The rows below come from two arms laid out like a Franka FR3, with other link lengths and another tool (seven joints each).
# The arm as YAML. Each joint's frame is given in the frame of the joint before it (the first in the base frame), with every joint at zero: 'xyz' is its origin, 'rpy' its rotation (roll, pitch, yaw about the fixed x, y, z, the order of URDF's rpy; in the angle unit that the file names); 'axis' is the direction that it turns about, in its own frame. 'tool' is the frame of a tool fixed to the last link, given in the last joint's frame.
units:
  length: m
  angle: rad
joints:
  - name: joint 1
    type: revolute
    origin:
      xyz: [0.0, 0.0, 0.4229]
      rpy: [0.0, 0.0, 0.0]
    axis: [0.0, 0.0, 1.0]
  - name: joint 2
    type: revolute
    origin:
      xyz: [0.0, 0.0, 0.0]
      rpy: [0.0, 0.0, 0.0]
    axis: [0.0, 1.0, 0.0]
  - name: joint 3
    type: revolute
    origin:
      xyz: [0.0, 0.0, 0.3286]
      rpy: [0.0, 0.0, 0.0]
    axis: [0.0, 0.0, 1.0]
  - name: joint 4
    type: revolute
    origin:
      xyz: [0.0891, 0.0, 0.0]
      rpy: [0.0, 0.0, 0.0]
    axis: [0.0, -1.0, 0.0]
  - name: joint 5
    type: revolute
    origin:
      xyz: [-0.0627, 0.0, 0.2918]
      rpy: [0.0, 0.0, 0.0]
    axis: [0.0, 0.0, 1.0]
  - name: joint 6
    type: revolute
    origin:
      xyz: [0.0, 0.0, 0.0]
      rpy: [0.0, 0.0, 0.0]
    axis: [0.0, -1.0, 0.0]
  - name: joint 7
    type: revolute
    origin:
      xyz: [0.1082, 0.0, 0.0]
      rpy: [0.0, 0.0, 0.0]
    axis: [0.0, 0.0, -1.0]
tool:
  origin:
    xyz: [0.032, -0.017, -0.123]
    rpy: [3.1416, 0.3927, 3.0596]
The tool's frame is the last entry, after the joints.
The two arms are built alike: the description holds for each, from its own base.
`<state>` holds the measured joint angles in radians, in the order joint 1, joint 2, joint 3, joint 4, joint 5, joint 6, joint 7, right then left.
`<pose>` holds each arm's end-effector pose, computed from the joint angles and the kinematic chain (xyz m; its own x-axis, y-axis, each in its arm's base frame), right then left.
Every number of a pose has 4 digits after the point.
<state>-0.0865 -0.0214 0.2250 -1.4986 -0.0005 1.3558 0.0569 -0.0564 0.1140 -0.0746 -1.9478 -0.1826 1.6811 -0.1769</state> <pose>0.4879 0.0503 0.7039 -0.9631 -0.0064 -0.2692 -0.0005 0.9998 -0.0221 0.4932 -0.0947 0.4935 -0.9990 -0.0438 0.0087 -0.0446 0.9902 -0.1324</pose>
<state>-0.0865 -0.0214 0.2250 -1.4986 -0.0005 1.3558 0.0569 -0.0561 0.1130 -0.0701 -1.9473 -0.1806 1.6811 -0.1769</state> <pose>0.4879 0.0503 0.7039 -0.9631 -0.0064 -0.2692 -0.0005 0.9998 -0.0221 0.4937 -0.0921 0.4941 -0.9988 -0.0477 0.0068 -0.0482 0.9903 -0.1304</pose>
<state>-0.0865 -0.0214 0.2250 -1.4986 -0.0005 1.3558 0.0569 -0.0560 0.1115 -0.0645 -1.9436 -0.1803 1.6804 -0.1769</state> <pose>0.4879 0.0503 0.7039 -0.9631 -0.0064 -0.2692 -0.0005 0.9998 -0.0221 0.4949 -0.0895 0.4961 -0.9986 -0.0531 0.0023 -0.0530 0.9901 -0.1302</pose>
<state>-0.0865 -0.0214 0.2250 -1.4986 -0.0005 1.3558 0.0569 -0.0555 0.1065 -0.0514 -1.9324 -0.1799 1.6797 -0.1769</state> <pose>0.4879 0.0503 0.7039 -0.9631 -0.0064 -0.2692 -0.0005 0.9998 -0.0221 0.4982 -0.0831 0.5027 -0.9977 -0.0664 -0.0133 -0.0641 0.9893 -0.1309</pose>
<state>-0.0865 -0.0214 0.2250 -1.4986 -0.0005 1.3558 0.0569 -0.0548 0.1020 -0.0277 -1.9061 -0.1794 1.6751 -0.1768</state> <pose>0.4879 0.0503 0.7039 -0.9631 -0.0064 -0.2692 -0.0005 0.9998 -0.0221 0.5050 -0.0716 0.5145 -0.9952 -0.0896 -0.0395 -0.0837 0.9876 -0.1326</pose>
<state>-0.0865 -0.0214 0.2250 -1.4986 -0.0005 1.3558 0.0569 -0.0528 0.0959 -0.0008 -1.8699 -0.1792 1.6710 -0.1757</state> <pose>0.4879 0.0503 0.7039 -0.9631 -0.0064 -0.2692 -0.0005 0.9998 -0.0221 0.5135 -0.0578 0.5313 -0.9902 -0.1165 -0.0777 -0.1051 0.9850 -0.1366</pose>
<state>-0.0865 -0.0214 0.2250 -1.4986 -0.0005 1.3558 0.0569 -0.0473 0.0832 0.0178 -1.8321 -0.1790 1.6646 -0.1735</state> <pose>0.4879 0.0503 0.7039 -0.9631 -0.0064 -0.2692 -0.0005 0.9998 -0.0221 0.5197 -0.0460 0.5524 -0.9831 -0.1371 -0.1216 -0.1194 0.9825 -0.1426</pose>
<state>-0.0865 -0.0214 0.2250 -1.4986 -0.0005 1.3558 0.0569 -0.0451 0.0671 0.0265 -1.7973 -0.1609 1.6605 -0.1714</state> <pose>0.4879 0.0503 0.7039 -0.9631 -0.0064 -0.2692 -0.0005 0.9998 -0.0221 0.5235 -0.0388 0.5741 -0.9758 -0.1372 -0.1703 -0.1152 0.9844 -0.1328</pose>
